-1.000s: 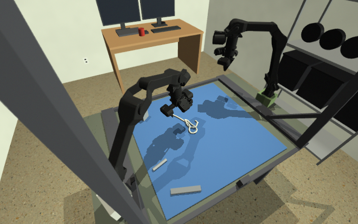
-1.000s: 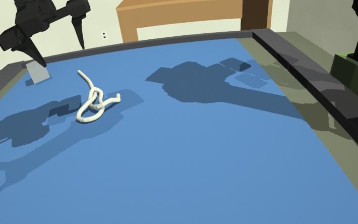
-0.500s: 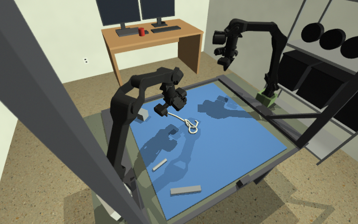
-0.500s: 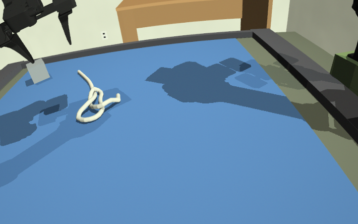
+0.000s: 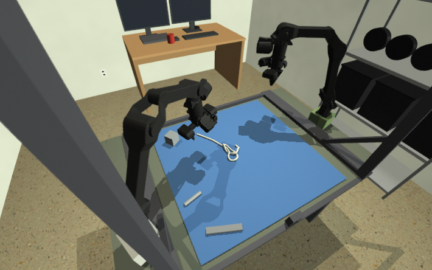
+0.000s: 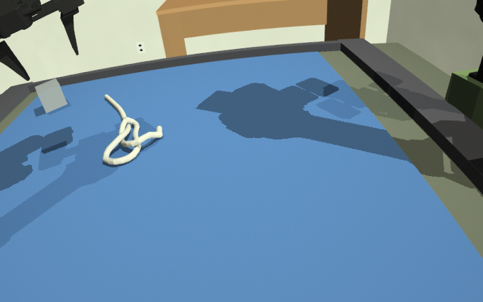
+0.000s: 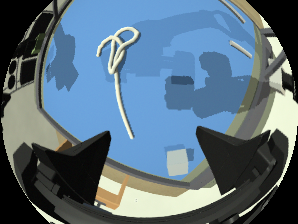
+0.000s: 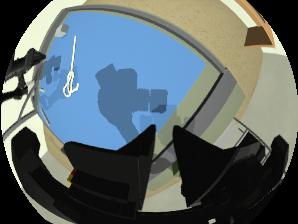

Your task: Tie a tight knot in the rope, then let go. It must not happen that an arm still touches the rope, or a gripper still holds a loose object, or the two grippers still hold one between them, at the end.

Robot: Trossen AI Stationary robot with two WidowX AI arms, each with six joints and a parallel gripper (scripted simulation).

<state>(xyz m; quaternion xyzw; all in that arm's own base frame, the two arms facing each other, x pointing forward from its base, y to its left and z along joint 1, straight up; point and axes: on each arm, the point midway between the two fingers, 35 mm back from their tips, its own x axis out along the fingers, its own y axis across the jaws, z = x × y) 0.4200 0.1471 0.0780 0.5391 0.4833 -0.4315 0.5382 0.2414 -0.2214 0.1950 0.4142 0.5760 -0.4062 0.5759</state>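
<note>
The blue mat is 12 cm behind my left hand, 14 cm to the right of it and 16 cm below it. Also, from my left hand: grey bar (35 cm behind, 14 cm to the left, 15 cm below); then grey cube (14 cm ahead, 8 cm to the left, 13 cm below).
</note>
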